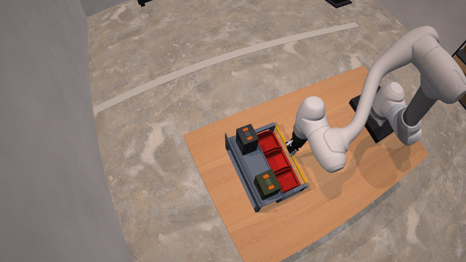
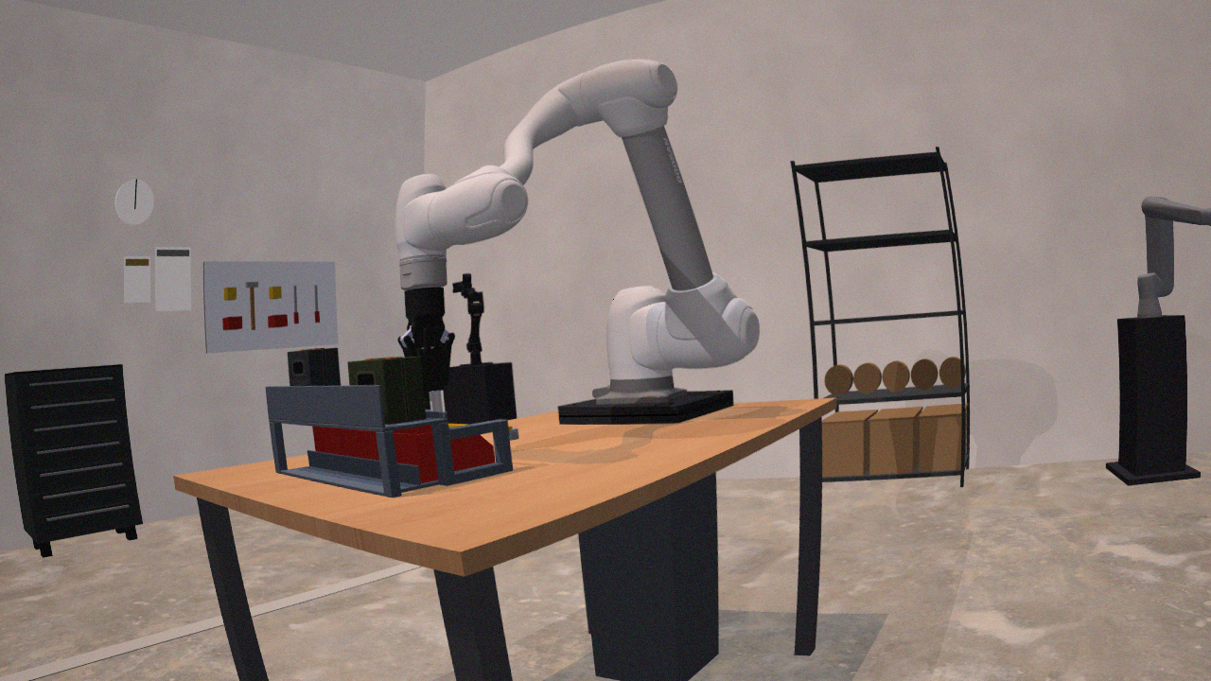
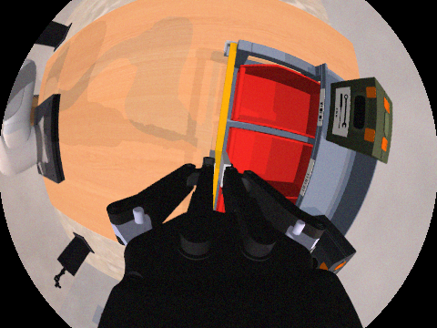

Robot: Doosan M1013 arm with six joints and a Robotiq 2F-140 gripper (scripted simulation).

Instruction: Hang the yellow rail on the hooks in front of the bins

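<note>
Right now the yellow rail is 3 cm below my hand. Also, from my hand: green box 22 cm ahead, 7 cm to the left, 5 cm above; rack bar 9 cm below, 1 cm ahead; black box 17 cm ahead, 15 cm to the right, 6 cm above.
</note>
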